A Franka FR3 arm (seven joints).
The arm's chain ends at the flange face. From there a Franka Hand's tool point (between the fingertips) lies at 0.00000 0.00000 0.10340 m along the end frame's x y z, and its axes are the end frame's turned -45 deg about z.
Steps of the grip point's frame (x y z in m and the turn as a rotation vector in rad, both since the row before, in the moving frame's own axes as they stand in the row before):
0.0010 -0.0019 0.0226 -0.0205 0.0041 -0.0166
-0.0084 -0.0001 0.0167 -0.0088 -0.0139 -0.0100
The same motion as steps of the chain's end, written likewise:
-0.0024 -0.0032 0.0226 -0.0116 0.0174 -0.0166
-0.0056 0.0042 0.0167 -0.0161 -0.0036 -0.0100

